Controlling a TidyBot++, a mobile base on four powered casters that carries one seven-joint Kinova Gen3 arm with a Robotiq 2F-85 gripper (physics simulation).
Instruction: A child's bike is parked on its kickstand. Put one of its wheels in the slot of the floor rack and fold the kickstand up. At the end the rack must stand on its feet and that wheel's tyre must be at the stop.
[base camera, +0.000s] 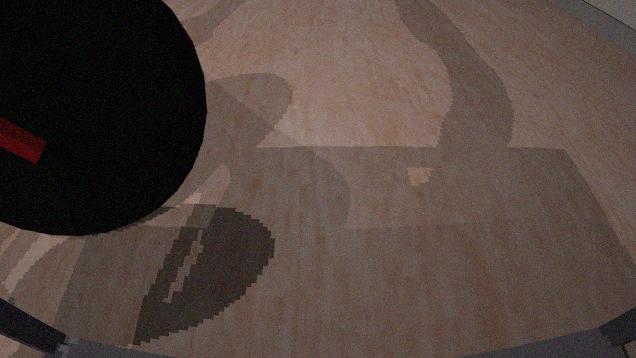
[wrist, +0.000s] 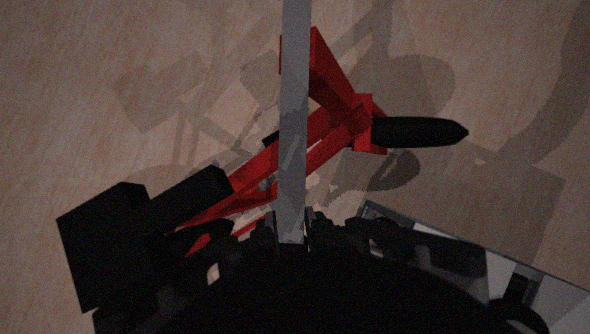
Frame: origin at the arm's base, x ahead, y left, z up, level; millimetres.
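Seen in the pictures: gripper, fingertip midpoint: (wrist: 290, 221).
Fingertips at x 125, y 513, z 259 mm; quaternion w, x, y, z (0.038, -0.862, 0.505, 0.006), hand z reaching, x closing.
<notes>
Offsets run from my fingertips to a thing's middle. "pt": to the spot under its first point. Level surfaces: height alone.
The bike's red frame {pt dy -16, dx +111, dz -131 mm} (wrist: 332, 125) shows in the wrist view. One black wheel {dy -206, dx +217, dz -466 mm} (base camera: 115, 110) (wrist: 417, 131) points to the right in the wrist view and fills the upper left of the base view, where a red bar {pt dy -220, dx +165, dz -444 mm} (base camera: 22, 142) crosses it. A long grey handlebar {pt dy +38, dx +103, dz +20 mm} (wrist: 295, 65) runs down the middle of the wrist view. My gripper (wrist: 290, 221) is shut on its lower end. Two black blocky parts (wrist: 190, 197) (wrist: 107, 240) lie left of the frame; I cannot tell exactly what they are. The floor rack does not show, and I cannot make out the kickstand or the other wheel.
My mobile base (wrist: 450, 232) shows at the lower right of the wrist view, and its edge (base camera: 120, 350) at the bottom of the base view. Shadows of the bike and arm fall on the wooden floor {dz -655 mm} (base camera: 370, 100) (wrist: 75, 100). A wall (base camera: 617, 12) stands at the upper right.
</notes>
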